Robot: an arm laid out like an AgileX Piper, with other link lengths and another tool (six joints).
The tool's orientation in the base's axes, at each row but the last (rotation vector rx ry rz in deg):
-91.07 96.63 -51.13
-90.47 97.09 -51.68
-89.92 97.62 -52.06
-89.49 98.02 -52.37
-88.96 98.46 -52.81
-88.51 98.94 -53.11
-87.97 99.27 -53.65
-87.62 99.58 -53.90
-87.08 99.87 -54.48
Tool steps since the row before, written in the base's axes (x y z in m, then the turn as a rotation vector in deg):
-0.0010 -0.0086 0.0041 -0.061 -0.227 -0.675
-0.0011 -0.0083 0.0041 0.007 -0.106 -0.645
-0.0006 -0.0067 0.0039 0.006 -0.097 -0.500
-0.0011 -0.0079 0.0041 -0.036 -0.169 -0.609
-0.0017 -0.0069 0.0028 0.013 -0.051 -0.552
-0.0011 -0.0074 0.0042 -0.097 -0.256 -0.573
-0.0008 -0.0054 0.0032 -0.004 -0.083 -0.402
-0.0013 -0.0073 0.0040 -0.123 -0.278 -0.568
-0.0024 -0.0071 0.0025 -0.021 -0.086 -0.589
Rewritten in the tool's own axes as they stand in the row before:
0.0086 -0.0031 -0.0027 0.232 0.585 0.338
0.0083 -0.0031 -0.0027 0.107 0.528 0.371
0.0067 -0.0032 -0.0022 0.098 0.408 0.289
0.0080 -0.0032 -0.0026 0.173 0.518 0.319
0.0070 -0.0018 -0.0024 0.051 0.451 0.319
0.0075 -0.0034 -0.0026 0.267 0.515 0.258
0.0055 -0.0026 -0.0019 0.084 0.333 0.225
0.0074 -0.0032 -0.0025 0.292 0.523 0.237
0.0074 -0.0013 -0.0025 0.088 0.500 0.311

